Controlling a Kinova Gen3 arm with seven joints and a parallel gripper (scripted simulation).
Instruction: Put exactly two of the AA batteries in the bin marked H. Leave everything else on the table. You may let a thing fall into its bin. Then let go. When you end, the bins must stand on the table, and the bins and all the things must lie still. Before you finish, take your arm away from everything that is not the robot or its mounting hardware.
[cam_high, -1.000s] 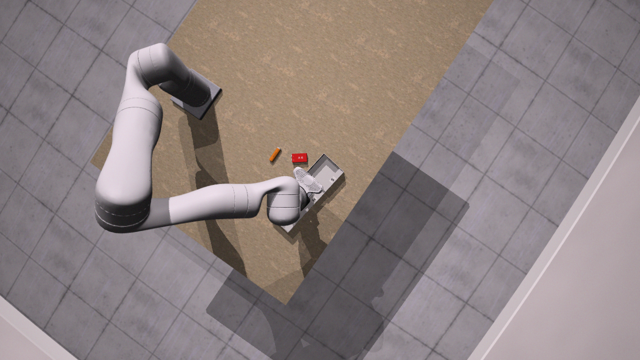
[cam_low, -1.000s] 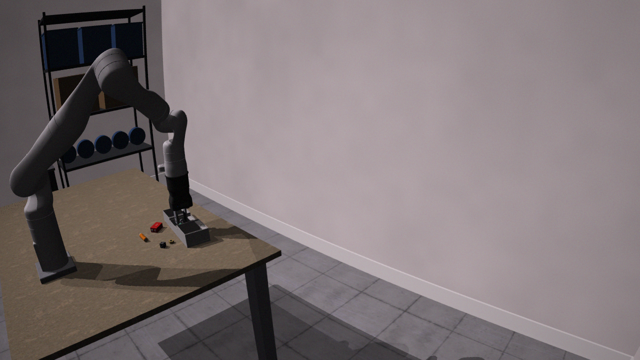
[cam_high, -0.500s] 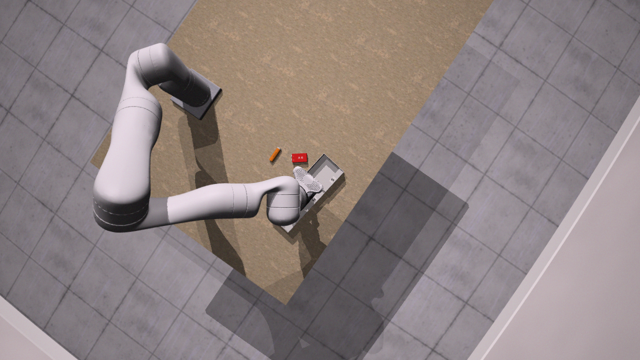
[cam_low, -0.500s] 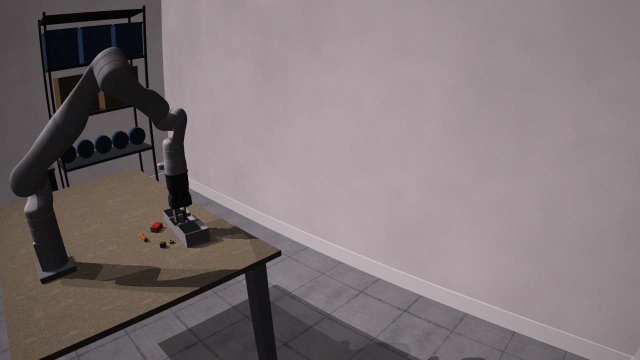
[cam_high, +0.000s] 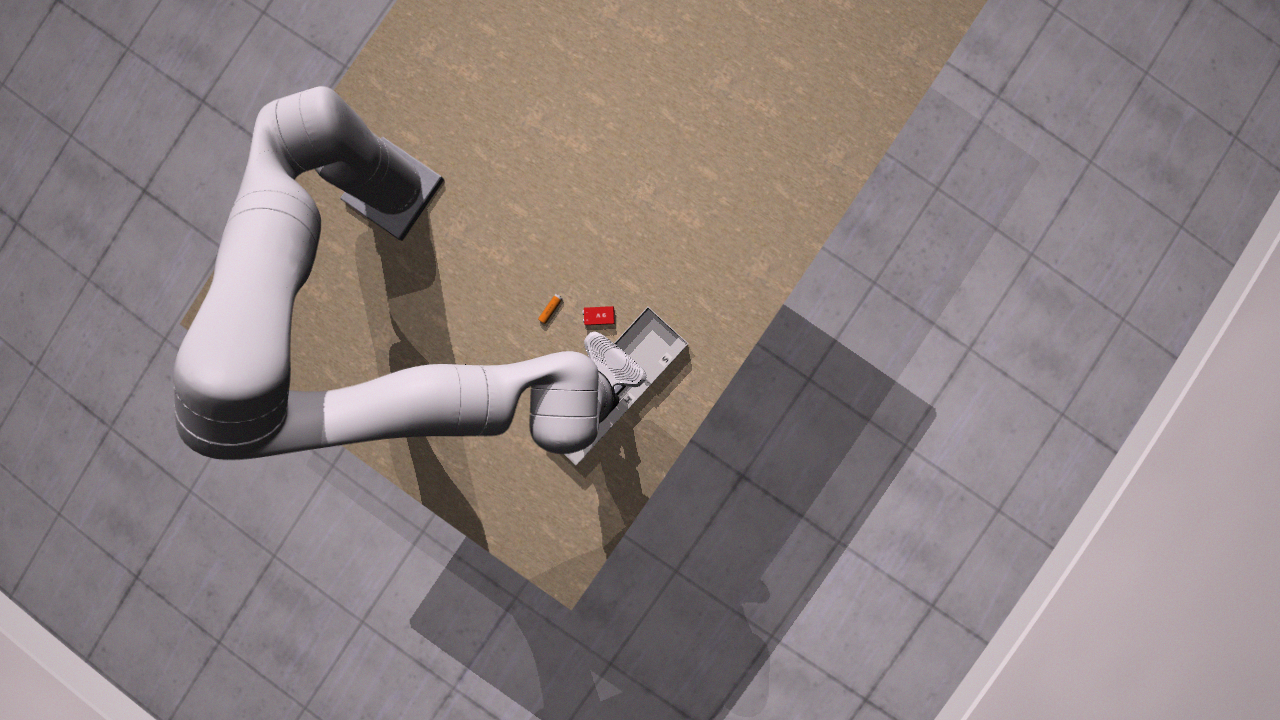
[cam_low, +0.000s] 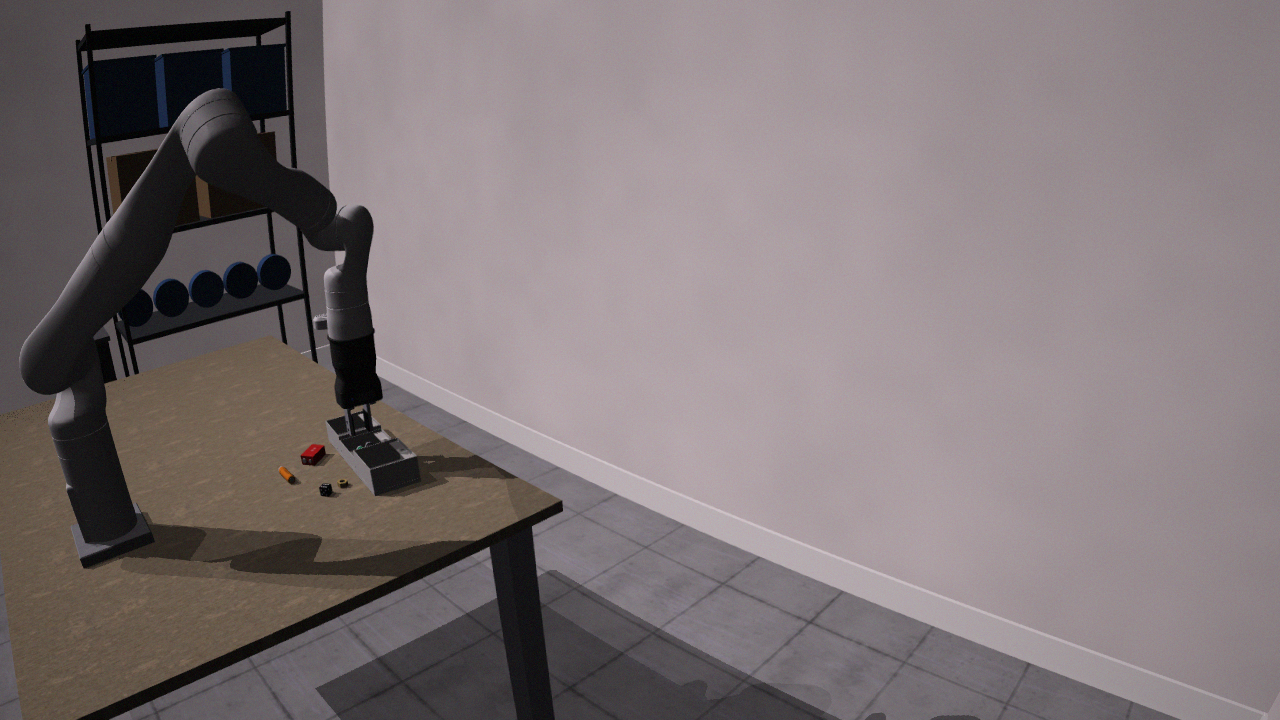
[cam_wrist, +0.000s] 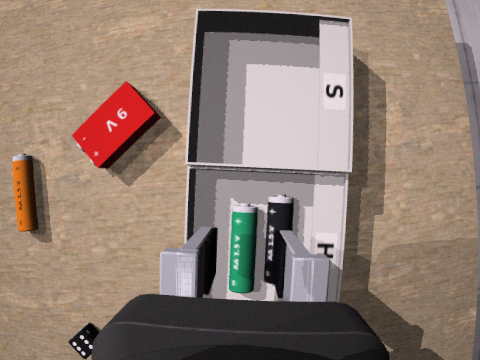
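Now: hand 1 cm short of the bin row and 5 cm above it. From my hand the other things lie so: green AA battery (1 cm to the right, 6 cm below); yellow nut (7 cm behind, 6 cm to the right, 7 cm below); black AA battery (2 cm ahead, 6 cm below).
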